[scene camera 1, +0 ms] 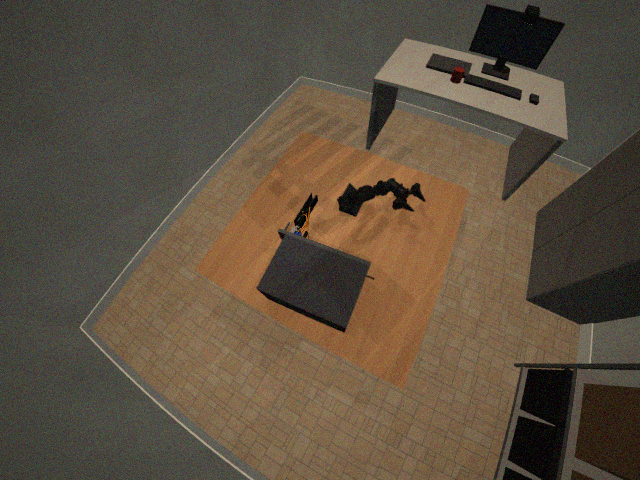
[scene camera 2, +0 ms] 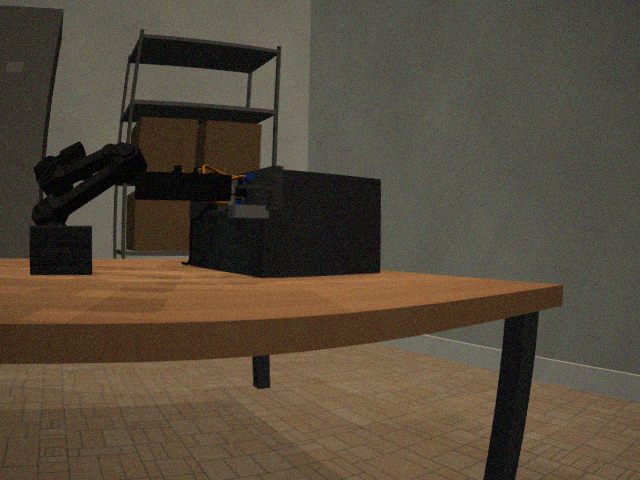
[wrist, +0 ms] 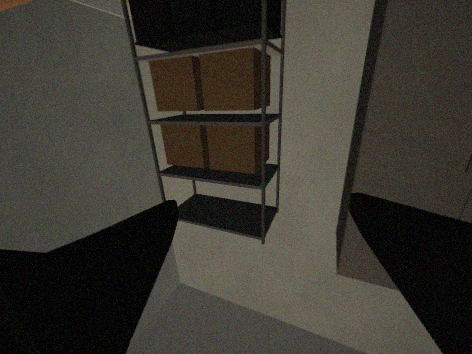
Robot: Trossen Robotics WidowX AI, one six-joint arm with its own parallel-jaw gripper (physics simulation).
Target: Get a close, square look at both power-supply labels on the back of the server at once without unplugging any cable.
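Places are measured from the arm's base along level axes (x back, y down, z right), in metres.
Where they show: gripper, between the fingertips: (scene camera 1: 419,206) (wrist: 261,204); arm's base, origin of its link: (scene camera 2: 51,249).
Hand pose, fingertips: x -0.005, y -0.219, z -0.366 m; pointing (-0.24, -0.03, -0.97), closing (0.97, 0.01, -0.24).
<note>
Each offset is from my fingertips to the centre of the thing. "pt": to the spot under its first point. Level surfaces: height alone.
The dark server (scene camera 1: 315,279) (scene camera 2: 330,222) is a large box on the wooden table {dy +0.270 m} (scene camera 1: 403,330) (scene camera 2: 465,297). A black bar {pt dx -0.292, dy +0.091, dz +0.518 m} (scene camera 2: 180,186) juts from its cabled side, with orange cables {pt dx -0.316, dy +0.064, dz +0.468 m} (scene camera 1: 308,212) (scene camera 2: 217,170) and blue plugs {dx -0.461, dy +0.060, dz +0.436 m} (scene camera 1: 297,234) (scene camera 2: 250,176). The power-supply labels cannot be made out in the scene views and do not show in the wrist view. My gripper (scene camera 1: 417,205) (wrist: 261,204) is open and empty, raised above the table and pointing away from the server. Its black fingers stand wide apart in the wrist view.
A thin dark rod {pt dx -0.369, dy +0.262, dz +0.028 m} (scene camera 1: 370,277) sticks out at the server's other side. A shelf rack (scene camera 2: 277,103) (wrist: 263,150) with brown boxes (scene camera 2: 168,144) (wrist: 230,80) and a tall cabinet (scene camera 2: 25,129) (wrist: 425,100) stand beyond. A desk (scene camera 1: 413,67) holds a monitor (scene camera 1: 516,36) and red mug (scene camera 1: 457,75).
</note>
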